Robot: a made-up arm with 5 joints.
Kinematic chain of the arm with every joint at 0, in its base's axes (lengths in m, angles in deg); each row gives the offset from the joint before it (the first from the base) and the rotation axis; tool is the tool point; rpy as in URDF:
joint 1: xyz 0.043 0 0.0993 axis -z
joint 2: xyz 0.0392 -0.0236 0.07 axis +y
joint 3: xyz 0.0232 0 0.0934 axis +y
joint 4: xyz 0.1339 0 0.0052 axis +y
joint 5: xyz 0.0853 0.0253 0 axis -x
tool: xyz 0 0 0 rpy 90 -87.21 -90
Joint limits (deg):
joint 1: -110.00..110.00
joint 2: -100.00..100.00
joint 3: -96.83..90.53
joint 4: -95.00..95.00
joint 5: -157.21..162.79
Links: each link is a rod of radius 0.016 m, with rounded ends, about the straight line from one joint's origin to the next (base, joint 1, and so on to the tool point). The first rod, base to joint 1, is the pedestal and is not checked.
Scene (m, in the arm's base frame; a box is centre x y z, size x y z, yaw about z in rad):
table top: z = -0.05
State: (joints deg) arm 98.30 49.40 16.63 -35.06 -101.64
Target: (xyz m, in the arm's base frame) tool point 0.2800 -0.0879 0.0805
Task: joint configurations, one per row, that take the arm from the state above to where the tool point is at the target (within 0.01 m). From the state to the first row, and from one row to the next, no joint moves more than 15 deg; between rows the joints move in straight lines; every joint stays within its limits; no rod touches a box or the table.
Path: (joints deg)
1: 85.37 46.92 18.75 -35.88 -101.64
2: 72.44 44.44 20.88 -36.69 -101.64
3: 59.52 41.96 23.00 -37.51 -101.64
4: 46.59 39.49 25.13 -38.32 -101.64
5: 33.66 37.01 27.25 -39.14 -101.64
6: 20.73 34.53 29.38 -39.95 -101.64

